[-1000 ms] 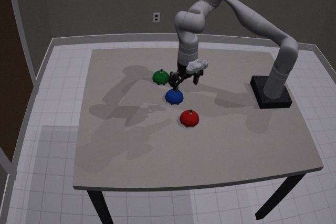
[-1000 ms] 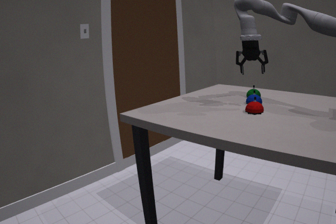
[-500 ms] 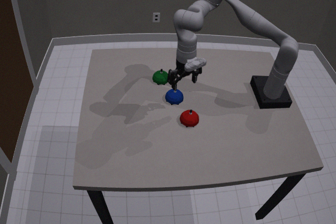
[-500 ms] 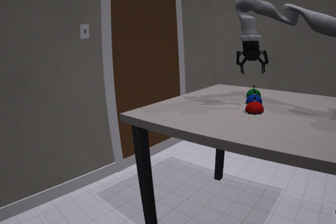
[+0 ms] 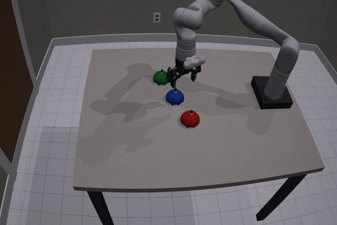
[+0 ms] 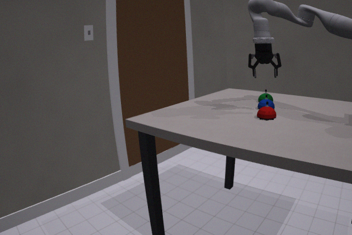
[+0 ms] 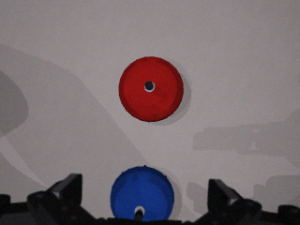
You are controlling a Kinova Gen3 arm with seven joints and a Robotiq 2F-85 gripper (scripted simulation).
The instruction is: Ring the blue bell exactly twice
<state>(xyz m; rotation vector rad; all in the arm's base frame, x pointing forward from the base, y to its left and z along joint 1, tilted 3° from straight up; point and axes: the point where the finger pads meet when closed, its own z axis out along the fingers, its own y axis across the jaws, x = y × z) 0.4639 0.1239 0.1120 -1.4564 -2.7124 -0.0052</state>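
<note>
My hand is 30 mm short of the blue bell, 60 mm to the left of it and 120 mm above it. The rest, counted from my hand: red bell 50 mm behind, 60 mm to the left, 120 mm below; green bell 100 mm ahead, 180 mm to the right, 120 mm below.
</note>
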